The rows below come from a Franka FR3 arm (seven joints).
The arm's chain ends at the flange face. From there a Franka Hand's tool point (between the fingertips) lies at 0.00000 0.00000 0.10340 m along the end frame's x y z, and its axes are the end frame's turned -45 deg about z.
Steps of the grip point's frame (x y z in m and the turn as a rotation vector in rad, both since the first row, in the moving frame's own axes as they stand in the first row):
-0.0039, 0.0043, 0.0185, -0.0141, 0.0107, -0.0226
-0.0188, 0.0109, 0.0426, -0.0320, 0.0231, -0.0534
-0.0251, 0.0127, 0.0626, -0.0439, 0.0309, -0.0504
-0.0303, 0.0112, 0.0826, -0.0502, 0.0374, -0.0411
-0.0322, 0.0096, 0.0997, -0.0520, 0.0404, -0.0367
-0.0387, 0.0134, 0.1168, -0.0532, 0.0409, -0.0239
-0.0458, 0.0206, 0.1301, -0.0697, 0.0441, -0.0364
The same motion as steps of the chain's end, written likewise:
-0.0015, 0.0056, 0.0185, -0.0024, 0.0175, -0.0226
-0.0096, 0.0205, 0.0427, -0.0063, 0.0390, -0.0534
-0.0143, 0.0259, 0.0627, -0.0092, 0.0529, -0.0504
-0.0199, 0.0285, 0.0828, -0.0091, 0.0619, -0.0411
-0.0227, 0.0288, 0.0999, -0.0082, 0.0653, -0.0367
-0.0248, 0.0360, 0.1170, -0.0087, 0.0665, -0.0239
-0.0262, 0.0452, 0.1305, -0.0181, 0.0805, -0.0364

